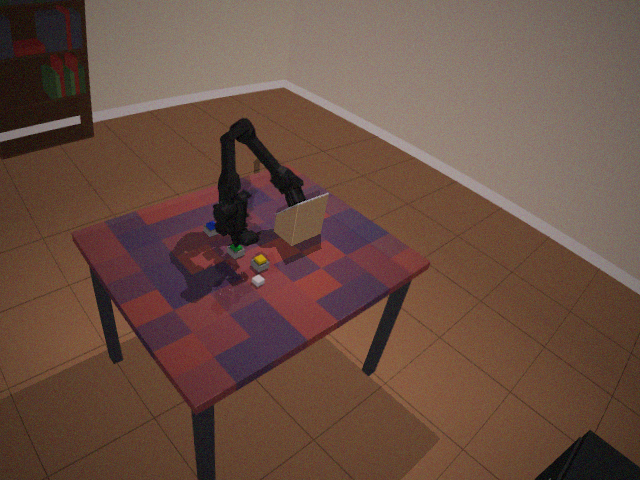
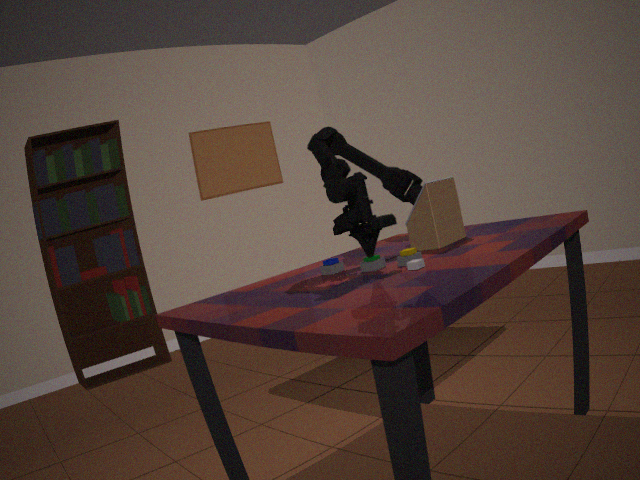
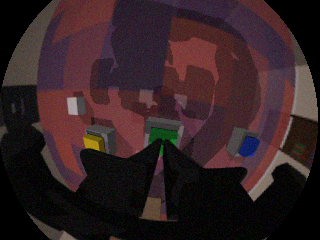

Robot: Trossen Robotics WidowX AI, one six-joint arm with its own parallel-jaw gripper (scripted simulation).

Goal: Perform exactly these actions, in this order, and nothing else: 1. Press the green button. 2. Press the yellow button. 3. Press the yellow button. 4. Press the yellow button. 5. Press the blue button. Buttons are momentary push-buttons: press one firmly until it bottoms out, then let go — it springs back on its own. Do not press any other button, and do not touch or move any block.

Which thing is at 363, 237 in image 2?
The gripper.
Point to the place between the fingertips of the gripper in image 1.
235, 246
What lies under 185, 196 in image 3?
The gripper.
